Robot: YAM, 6 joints.
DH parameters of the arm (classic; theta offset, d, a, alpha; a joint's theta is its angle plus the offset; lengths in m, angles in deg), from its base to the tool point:
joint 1: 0 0.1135 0.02 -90
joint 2: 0 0 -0.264 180
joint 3: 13.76 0 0.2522 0
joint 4: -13.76 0 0.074 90
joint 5: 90 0 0 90
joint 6: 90 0.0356 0 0
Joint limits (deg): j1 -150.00..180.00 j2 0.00..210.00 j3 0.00..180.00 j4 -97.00..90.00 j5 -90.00..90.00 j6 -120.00..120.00
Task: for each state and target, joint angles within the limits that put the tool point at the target. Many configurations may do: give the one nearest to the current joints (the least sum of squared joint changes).
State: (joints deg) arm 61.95 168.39 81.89 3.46 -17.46 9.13
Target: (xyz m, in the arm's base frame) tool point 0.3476 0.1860 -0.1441
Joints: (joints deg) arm 26.85 162.32 81.72 3.07 -14.59 9.13
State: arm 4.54 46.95 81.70 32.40 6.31 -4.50
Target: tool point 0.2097 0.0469 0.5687
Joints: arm 13.37 68.71 85.45 31.16 4.60 -4.50
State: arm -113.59 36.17 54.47 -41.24 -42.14 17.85
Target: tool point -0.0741 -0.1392 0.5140
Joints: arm -125.95 55.63 85.20 -24.22 -37.62 17.85
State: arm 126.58 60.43 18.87 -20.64 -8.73 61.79
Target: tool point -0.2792 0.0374 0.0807
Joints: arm 170.80 102.29 40.00 -7.03 -12.49 61.79
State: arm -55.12 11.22 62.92 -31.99 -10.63 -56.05
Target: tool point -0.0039 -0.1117 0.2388
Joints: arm -91.69 25.32 28.94 -38.68 0.97 -56.05
